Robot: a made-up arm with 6 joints. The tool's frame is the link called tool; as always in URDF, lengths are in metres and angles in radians. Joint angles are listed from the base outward.
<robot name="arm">
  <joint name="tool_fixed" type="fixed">
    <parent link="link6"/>
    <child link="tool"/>
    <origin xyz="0 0 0"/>
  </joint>
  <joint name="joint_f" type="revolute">
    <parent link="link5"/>
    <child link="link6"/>
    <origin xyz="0 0 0.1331"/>
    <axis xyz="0 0 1"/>
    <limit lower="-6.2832" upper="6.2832"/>
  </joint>
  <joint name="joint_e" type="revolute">
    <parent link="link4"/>
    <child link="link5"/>
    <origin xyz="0 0 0"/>
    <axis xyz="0 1 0"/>
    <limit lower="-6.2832" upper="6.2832"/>
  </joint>
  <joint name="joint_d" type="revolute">
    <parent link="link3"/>
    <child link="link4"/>
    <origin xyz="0 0 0.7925"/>
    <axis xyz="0 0 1"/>
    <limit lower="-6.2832" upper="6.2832"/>
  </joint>
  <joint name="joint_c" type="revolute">
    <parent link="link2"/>
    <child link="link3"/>
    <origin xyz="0 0 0.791"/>
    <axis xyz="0 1 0"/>
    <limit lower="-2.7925" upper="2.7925"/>
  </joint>
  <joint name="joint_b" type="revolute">
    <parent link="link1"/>
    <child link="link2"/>
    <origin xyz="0 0.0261 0"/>
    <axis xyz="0 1 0"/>
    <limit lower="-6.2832" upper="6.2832"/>
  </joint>
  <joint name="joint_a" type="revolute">
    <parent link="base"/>
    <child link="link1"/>
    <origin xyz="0 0 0.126"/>
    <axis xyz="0 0 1"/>
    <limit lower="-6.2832" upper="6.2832"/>
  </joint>
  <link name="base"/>
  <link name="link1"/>
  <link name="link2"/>
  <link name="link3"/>
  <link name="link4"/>
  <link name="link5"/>
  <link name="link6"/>
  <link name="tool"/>
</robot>
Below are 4 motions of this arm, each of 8 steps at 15 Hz.
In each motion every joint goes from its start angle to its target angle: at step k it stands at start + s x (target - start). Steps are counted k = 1, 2, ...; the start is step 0. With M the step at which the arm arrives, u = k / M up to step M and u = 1 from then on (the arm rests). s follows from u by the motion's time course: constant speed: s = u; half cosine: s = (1 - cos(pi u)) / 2; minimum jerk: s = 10 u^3 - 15 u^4 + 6 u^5.
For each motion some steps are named. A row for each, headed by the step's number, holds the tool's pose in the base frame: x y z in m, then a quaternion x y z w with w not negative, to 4 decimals.
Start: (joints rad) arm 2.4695 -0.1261 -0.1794 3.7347 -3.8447 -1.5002
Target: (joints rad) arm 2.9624 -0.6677 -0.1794 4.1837 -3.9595 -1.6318
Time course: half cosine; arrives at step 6
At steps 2, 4, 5, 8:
2: 0.4956 -0.2661 1.4884 -0.6923 0.6824 -0.0208 0.2337
4: 0.8745 -0.2208 1.2998 -0.8007 0.5140 0.1495 0.2690
5: 0.9991 -0.1583 1.2102 -0.8214 0.4494 0.2137 0.2788
8: 1.0414 -0.1299 1.1749 -0.8264 0.4259 0.2372 0.2818

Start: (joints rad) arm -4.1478 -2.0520 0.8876 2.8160 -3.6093 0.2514
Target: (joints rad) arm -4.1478 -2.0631 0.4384 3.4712 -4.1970 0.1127
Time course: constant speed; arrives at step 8
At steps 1, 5, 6, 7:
1: 0.6922 -1.1726 -0.0717 -0.6066 -0.7165 -0.0379 0.3423
5: 0.7386 -1.1994 -0.2593 -0.5115 -0.8030 -0.1588 0.2613
6: 0.7490 -1.1990 -0.3058 -0.4945 -0.8139 -0.1933 0.2360
7: 0.7588 -1.1962 -0.3516 -0.4808 -0.8203 -0.2284 0.2091

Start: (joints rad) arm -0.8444 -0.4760 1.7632 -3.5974 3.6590 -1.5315
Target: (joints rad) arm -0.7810 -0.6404 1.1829 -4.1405 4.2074 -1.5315
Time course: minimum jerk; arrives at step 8
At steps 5, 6, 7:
5: 0.0256 -0.1024 1.2553 0.9472 0.0661 -0.2496 0.1902
6: -0.0382 -0.0538 1.3173 0.9276 0.0273 -0.2338 0.2900
7: -0.0741 -0.0262 1.3462 0.9136 0.0057 -0.2257 0.3382

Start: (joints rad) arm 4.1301 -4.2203 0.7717 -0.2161 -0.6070 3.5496
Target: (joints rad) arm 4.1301 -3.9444 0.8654 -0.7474 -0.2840 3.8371
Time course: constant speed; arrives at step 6
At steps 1, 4, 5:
1: -0.4908 -0.8310 -1.1418 0.3843 -0.8391 0.2715 0.2730
4: -0.3486 -0.6268 -1.2802 0.4529 -0.8640 0.1859 0.1178
5: -0.3008 -0.5534 -1.3149 0.4725 -0.8652 0.1530 0.0686

